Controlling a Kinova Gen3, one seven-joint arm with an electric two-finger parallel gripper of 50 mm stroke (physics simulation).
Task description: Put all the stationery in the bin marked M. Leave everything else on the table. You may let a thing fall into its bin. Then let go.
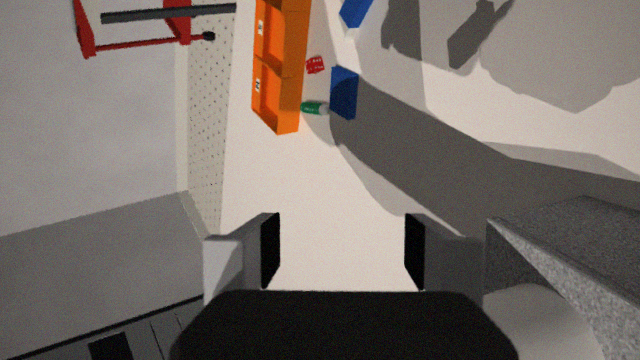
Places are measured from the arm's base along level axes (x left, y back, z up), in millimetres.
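Pixels of known places: gripper, between the fingertips: [342, 239].
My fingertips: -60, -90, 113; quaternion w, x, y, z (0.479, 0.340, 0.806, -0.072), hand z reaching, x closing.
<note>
Behind a point stands the place of what it marks, as x, y, z.
My gripper [342, 239] {-60, -90, 113} is open, with white table surface showing between its fingers. A row of orange bins [291, 102] {200, -391, -81} stands at the upper middle. Small white labels show on its compartments, too small and turned to read surely. A green cylinder with a pale end [313, 108] {167, -347, -81} lies between the bins' near end and a blue block [344, 93] {110, -313, -86}. A small red item with white marks [315, 65] {121, -374, -84} lies beside the bins, further up. Another blue object [355, 12] {23, -342, -83} is cut off by the top edge. Whether each of these is stationery is hard to tell.
A red frame [86, 37] with a dark bar [167, 13] is at the top left. A perforated pale panel [207, 100] runs left of the bins. A speckled grey block [575, 240] {-46, -47, -27} is at the lower right. Broad shadows fall across the table on the right.
</note>
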